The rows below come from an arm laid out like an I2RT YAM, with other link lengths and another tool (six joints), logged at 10 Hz.
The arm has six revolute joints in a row. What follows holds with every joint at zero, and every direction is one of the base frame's.
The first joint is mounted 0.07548 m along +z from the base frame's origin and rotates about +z.
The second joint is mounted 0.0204 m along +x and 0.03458 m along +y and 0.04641 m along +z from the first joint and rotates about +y.
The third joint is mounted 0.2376 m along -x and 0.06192 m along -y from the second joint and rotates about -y.
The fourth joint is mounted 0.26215 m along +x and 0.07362 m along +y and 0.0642 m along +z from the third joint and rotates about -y.
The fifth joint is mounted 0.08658 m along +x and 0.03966 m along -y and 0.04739 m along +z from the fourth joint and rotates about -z.
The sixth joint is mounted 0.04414 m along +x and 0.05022 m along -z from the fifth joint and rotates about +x.
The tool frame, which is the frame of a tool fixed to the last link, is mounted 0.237 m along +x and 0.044 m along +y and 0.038 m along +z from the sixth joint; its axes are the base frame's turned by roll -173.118, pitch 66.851 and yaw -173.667 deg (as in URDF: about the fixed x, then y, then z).
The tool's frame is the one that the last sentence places.
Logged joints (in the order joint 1, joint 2, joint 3, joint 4, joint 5, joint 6), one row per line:
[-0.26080, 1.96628, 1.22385, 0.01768, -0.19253, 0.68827]
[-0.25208, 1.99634, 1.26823, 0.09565, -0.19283, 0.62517]
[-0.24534, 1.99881, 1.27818, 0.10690, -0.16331, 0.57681]
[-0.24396, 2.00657, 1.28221, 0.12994, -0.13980, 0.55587]
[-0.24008, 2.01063, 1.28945, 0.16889, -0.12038, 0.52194]
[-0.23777, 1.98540, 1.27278, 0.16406, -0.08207, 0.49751]
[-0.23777, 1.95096, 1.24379, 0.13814, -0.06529, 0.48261]
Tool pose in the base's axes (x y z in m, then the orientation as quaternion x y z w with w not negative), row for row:
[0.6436, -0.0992, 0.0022, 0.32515, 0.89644, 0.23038, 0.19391]
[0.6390, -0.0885, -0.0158, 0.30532, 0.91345, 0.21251, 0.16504]
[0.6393, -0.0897, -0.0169, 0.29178, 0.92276, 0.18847, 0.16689]
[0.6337, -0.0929, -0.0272, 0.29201, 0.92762, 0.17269, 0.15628]
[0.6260, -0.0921, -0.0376, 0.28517, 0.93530, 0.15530, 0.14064]
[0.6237, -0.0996, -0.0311, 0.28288, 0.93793, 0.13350, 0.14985]
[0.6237, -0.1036, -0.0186, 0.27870, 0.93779, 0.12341, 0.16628]
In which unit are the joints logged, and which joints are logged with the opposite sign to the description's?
The joints are logged in radians. Opposite sign: joint 4.
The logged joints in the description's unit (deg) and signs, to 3 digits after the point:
[-14.943, 112.660, 70.121, -1.013, -11.031, 39.435]
[-14.443, 114.382, 72.664, -5.480, -11.048, 35.820]
[-14.057, 114.523, 73.234, -6.125, -9.357, 33.049]
[-13.978, 114.968, 73.465, -7.445, -8.010, 31.849]
[-13.756, 115.201, 73.880, -9.677, -6.897, 29.905]
[-13.623, 113.755, 72.925, -9.400, -4.702, 28.505]
[-13.623, 111.782, 71.264, -7.915, -3.741, 27.652]

